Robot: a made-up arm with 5 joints. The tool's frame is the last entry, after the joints.
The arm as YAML. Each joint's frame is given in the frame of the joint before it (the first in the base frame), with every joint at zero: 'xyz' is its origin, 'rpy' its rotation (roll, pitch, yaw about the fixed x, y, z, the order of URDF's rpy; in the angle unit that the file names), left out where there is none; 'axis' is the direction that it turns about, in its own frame. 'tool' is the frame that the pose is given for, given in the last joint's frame.
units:
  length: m
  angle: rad
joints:
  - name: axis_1
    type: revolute
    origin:
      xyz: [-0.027, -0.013, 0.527]
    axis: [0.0, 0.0, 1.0]
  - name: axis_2
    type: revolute
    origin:
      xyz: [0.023, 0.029, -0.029]
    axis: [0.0, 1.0, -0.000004]
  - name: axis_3
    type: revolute
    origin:
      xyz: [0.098, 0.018, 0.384]
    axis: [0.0, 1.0, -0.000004]
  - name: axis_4
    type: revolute
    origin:
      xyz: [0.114, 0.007, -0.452]
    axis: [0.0, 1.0, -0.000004]
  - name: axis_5
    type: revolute
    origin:
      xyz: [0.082, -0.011, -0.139]
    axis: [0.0, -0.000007, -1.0]
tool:
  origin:
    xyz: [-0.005, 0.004, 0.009]
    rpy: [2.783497, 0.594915, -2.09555]
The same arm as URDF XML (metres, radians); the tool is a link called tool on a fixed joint. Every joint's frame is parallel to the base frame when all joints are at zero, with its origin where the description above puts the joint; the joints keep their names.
<robot name="arm">
<joint name="axis_1" type="continuous"><parent link="base"/><child link="link1"/><origin xyz="-0.027 -0.013 0.527" rpy="0 0 0"/><axis xyz="0 0 1"/></joint>
<joint name="axis_2" type="continuous"><parent link="link1"/><child link="link2"/><origin xyz="0.023 0.029 -0.029" rpy="0 0 0"/><axis xyz="0 1 0"/></joint>
<joint name="axis_3" type="continuous"><parent link="link2"/><child link="link3"/><origin xyz="0.098 0.018 0.384" rpy="0 0 0"/><axis xyz="0 1 0"/></joint>
<joint name="axis_4" type="continuous"><parent link="link3"/><child link="link4"/><origin xyz="0.114 0.007 -0.452" rpy="0 0 0"/><axis xyz="0 1 0"/></joint>
<joint name="axis_5" type="continuous"><parent link="link4"/><child link="link5"/><origin xyz="0.082 -0.011 -0.139" rpy="0 0 0"/><axis xyz="0 0 -1"/></joint>
<joint name="tool_fixed" type="fixed"><parent link="link5"/><child link="tool"/><origin xyz="-0.005 0.004 0.009" rpy="2.7835 0.5949 -2.0955"/></joint>
<link name="base"/>
<link name="link1"/>
<link name="link2"/>
<link name="link3"/>
<link name="link4"/>
<link name="link5"/>
<link name="tool"/>
</robot>

